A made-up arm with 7 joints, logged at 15 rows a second.
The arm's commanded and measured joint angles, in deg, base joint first. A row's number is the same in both.
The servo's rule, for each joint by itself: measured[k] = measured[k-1] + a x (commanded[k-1-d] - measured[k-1]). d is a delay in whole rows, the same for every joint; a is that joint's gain. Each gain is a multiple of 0.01, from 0.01 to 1. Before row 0 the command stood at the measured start. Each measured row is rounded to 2 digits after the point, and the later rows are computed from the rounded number. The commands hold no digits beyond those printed.
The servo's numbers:
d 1
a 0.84 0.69 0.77 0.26 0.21 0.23 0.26
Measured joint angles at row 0:
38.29, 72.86, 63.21, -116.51, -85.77, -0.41, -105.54
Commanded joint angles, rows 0 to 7:
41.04, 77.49, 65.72, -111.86, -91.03, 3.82, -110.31
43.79, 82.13, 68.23, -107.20, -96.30, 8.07, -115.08
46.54, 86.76, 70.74, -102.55, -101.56, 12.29, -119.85
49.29, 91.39, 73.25, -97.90, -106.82, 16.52, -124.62
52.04, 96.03, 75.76, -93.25, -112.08, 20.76, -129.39
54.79, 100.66, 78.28, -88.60, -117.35, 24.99, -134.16
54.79, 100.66, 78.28, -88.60, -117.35, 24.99, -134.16
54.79, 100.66, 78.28, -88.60, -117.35, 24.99, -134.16
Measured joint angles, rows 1 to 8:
38.29, 72.86, 63.21, -116.51, -85.77, -0.41, -105.54
40.60, 76.05, 65.14, -115.30, -86.87, 0.56, -106.78
43.28, 80.25, 67.52, -113.19, -88.85, 2.29, -108.94
46.02, 84.74, 70.00, -110.42, -91.52, 4.59, -111.78
48.77, 89.33, 72.50, -107.16, -94.73, 7.33, -115.12
51.52, 93.95, 75.01, -103.54, -98.37, 10.42, -118.83
54.27, 98.58, 77.53, -99.66, -102.36, 13.77, -122.82
54.71, 100.02, 78.11, -96.78, -105.51, 16.35, -125.77

